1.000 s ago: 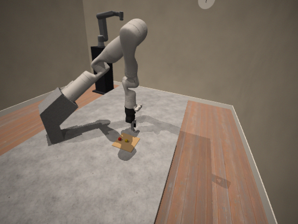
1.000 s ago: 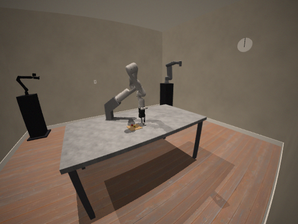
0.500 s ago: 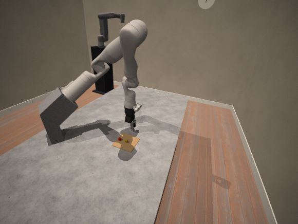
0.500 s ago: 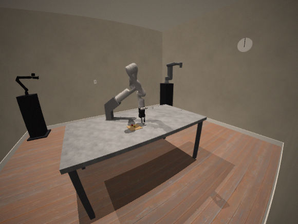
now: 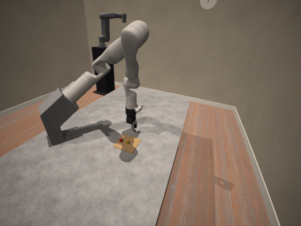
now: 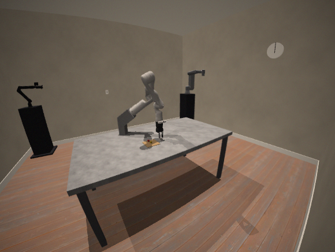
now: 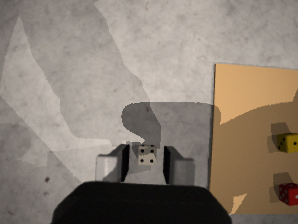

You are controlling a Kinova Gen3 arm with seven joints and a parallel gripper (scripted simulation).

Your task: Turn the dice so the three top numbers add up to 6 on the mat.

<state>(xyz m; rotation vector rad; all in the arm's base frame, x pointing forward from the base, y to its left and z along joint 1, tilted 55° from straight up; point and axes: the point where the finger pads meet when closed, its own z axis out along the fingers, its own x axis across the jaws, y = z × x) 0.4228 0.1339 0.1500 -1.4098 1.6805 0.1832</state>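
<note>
My hand is 3 cm above the white die. Also, from my hand: tan mat (3 cm ahead, 13 cm to the right, 4 cm below); then red die (2 cm behind, 14 cm to the right, 3 cm below); then yellow die (3 cm ahead, 13 cm to the right, 3 cm below).
</note>
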